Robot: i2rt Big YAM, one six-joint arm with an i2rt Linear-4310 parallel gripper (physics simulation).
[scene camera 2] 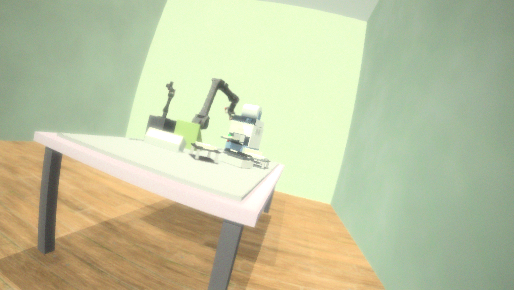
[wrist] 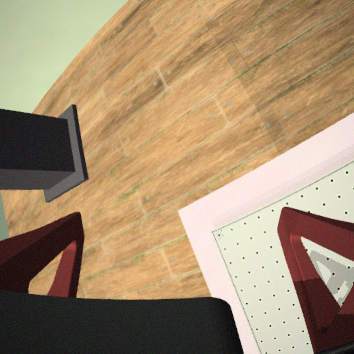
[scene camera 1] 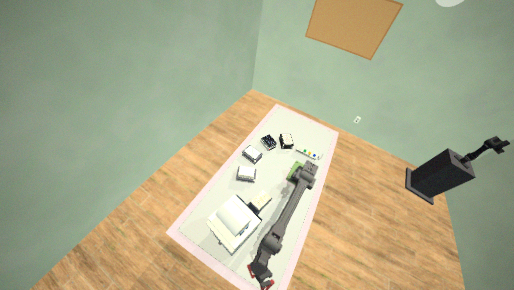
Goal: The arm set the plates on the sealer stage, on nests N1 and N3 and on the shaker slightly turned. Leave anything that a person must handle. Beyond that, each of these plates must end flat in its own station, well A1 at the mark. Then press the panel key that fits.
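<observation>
My gripper (scene camera 1: 260, 278) (scene camera 2: 228, 111) (wrist: 183, 222) is open and empty, high over the table's near end in scene view 1, beside the sealer. The white sealer (scene camera 1: 231, 220) (scene camera 2: 254, 131) has a pale plate (scene camera 1: 260, 200) on its stage. Two white-topped plates (scene camera 1: 246, 172) (scene camera 1: 252, 153) sit on separate stations along the left side. A pale plate (scene camera 1: 286, 138) sits on a dark station farther back, beside a dark block with a dotted top (scene camera 1: 268, 141). The key panel (scene camera 1: 309, 153) (scene camera 2: 165, 139) shows green, yellow and blue keys. Well A1, station labels and slight turns are too small to tell.
The arm's base stands by a green board (scene camera 1: 293, 171) (scene camera 2: 188, 132) on the table's right side. The arm stretches along that side past the sealer. A dark pedestal (scene camera 1: 440, 172) (wrist: 37, 145) with a second small arm stands on the floor off the table.
</observation>
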